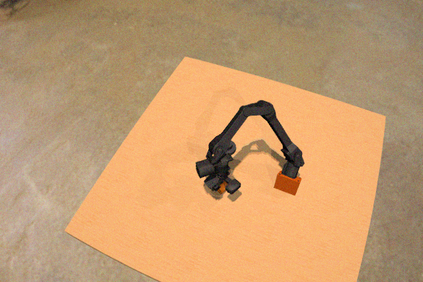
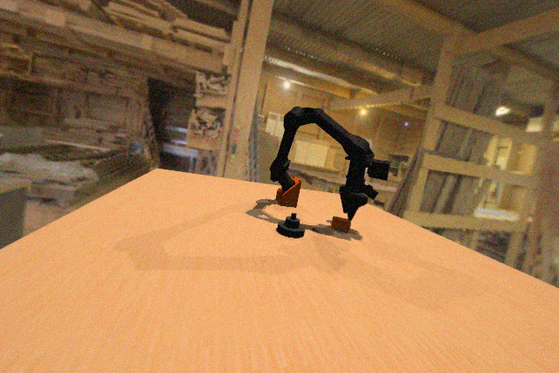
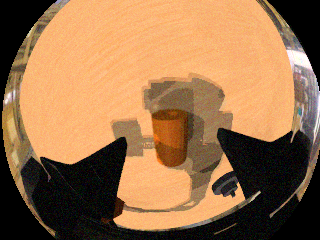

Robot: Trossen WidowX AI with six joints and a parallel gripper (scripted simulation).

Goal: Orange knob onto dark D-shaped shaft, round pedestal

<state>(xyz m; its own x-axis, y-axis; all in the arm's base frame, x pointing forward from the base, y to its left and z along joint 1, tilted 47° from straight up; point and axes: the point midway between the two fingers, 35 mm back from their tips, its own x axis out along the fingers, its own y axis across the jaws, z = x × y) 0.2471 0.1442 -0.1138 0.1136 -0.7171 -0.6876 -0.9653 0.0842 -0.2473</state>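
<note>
My gripper tip is 20 mm to the left of the orange knob and 30 mm above it. From my gripper tip the other things lie so: dark round pedestal 100 mm ahead, 220 mm to the right, 20 mm below.
</note>
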